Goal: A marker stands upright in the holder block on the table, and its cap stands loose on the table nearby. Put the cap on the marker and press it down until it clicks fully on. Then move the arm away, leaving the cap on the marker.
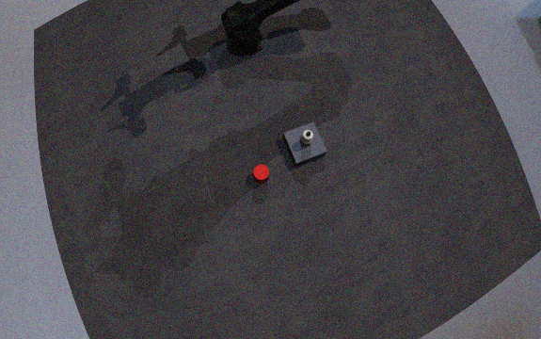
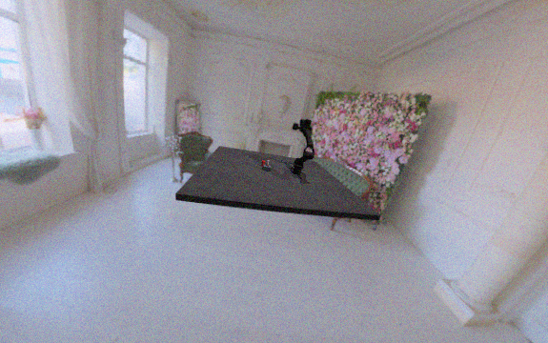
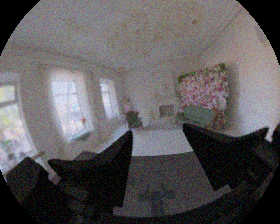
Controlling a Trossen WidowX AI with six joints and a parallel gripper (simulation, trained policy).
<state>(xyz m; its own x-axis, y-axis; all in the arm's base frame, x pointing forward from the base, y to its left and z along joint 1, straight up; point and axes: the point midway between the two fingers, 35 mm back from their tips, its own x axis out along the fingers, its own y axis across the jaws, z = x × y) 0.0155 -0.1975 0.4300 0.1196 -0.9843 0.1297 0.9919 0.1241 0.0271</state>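
My gripper tip is now 410 mm above the red marker cap, 310 mm short of it and 150 mm to the right of it.
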